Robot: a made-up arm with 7 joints.
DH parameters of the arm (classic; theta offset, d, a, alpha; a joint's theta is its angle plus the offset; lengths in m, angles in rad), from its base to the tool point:
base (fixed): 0 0 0 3.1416
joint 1: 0 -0.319 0 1.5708
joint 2: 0 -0.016 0 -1.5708
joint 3: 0 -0.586 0 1.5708
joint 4: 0 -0.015 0 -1.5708
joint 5: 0 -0.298 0 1.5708
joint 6: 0 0 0 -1.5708
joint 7: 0 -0.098 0 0
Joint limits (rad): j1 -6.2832..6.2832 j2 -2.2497..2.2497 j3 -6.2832..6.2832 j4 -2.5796..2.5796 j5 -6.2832..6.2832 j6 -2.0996..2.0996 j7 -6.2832..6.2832
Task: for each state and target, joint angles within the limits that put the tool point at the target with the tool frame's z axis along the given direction. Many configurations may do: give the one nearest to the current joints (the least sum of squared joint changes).
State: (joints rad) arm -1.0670 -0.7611 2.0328 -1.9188 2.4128 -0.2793 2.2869
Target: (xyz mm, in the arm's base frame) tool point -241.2 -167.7 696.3 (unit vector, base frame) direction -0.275 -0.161 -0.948
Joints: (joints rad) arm -0.9445 -1.2532 2.5876 -2.3371 2.2893 -0.9935 2.2869
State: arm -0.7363 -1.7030 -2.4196 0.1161 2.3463 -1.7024 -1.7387
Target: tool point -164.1 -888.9 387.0 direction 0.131 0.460 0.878
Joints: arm -1.2943 -1.4954 -2.3519 -0.3846 2.4294 -1.4304 -1.7387
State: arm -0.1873 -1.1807 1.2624 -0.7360 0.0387 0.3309 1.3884
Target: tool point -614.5 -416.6 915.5 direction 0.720 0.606 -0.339
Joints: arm -0.7635 -0.8502 1.6902 -0.4635 0.7445 0.5766 1.3884
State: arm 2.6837 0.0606 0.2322 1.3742 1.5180 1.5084 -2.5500
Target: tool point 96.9 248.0 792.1 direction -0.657 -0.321 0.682
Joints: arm 3.1744 -0.4319 0.7293 1.8601 1.0728 1.8810 -2.5500
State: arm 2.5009 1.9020 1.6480 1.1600 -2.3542 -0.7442 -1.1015
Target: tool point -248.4 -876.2 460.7 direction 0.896 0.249 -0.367
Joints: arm 1.6147 1.4531 1.4697 0.3638 -2.5861 -0.9161 -1.1015
